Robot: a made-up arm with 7 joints. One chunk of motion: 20 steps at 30 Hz.
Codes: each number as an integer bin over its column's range. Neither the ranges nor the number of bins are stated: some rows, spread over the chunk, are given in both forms.
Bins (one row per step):
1: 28 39 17 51 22 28 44
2: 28 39 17 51 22 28 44
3: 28 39 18 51 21 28 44
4: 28 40 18 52 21 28 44
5: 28 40 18 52 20 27 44
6: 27 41 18 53 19 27 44
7: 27 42 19 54 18 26 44
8: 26 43 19 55 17 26 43
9: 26 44 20 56 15 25 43
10: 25 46 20 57 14 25 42
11: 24 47 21 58 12 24 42
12: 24 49 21 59 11 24 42
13: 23 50 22 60 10 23 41
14: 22 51 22 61 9 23 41
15: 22 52 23 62 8 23 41
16: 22 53 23 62 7 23 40
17: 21 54 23 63 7 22 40
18: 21 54 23 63 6 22 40
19: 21 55 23 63 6 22 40
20: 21 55 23 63 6 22 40
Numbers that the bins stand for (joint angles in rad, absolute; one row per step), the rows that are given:
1: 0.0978 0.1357 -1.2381 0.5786 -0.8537 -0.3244 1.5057
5: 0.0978 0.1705 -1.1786 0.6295 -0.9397 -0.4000 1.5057
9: -0.0206 0.3095 -1.0595 0.8333 -1.1548 -0.5511 1.4229
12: -0.1390 0.4833 -1.0000 0.9862 -1.3268 -0.6267 1.3400
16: -0.2575 0.6224 -0.8810 1.1390 -1.4989 -0.7022 1.1743
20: -0.3167 0.6919 -0.8810 1.1900 -1.5419 -0.7778 1.1743
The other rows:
2: 0.0978 0.1357 -1.2381 0.5786 -0.8537 -0.3244 1.5057
3: 0.0978 0.1357 -1.1786 0.5786 -0.8967 -0.3244 1.5057
4: 0.0978 0.1705 -1.1786 0.6295 -0.8967 -0.3244 1.5057
6: 0.0386 0.2052 -1.1786 0.6805 -0.9827 -0.4000 1.5057
7: 0.0386 0.2400 -1.1190 0.7314 -1.0257 -0.4756 1.5057
8: -0.0206 0.2748 -1.1190 0.7824 -1.0687 -0.4756 1.4229
10: -0.0798 0.3790 -1.0595 0.8843 -1.1978 -0.5511 1.3400
11: -0.1390 0.4138 -1.0000 0.9352 -1.2838 -0.6267 1.3400
13: -0.1983 0.5181 -0.9405 1.0371 -1.3698 -0.7022 1.2571
14: -0.2575 0.5529 -0.9405 1.0881 -1.4129 -0.7022 1.2571
15: -0.2575 0.5876 -0.8810 1.1390 -1.4559 -0.7022 1.2571
17: -0.3167 0.6571 -0.8810 1.1900 -1.4989 -0.7778 1.1743
18: -0.3167 0.6571 -0.8810 1.1900 -1.5419 -0.7778 1.1743
19: -0.3167 0.6919 -0.8810 1.1900 -1.5419 -0.7778 1.1743

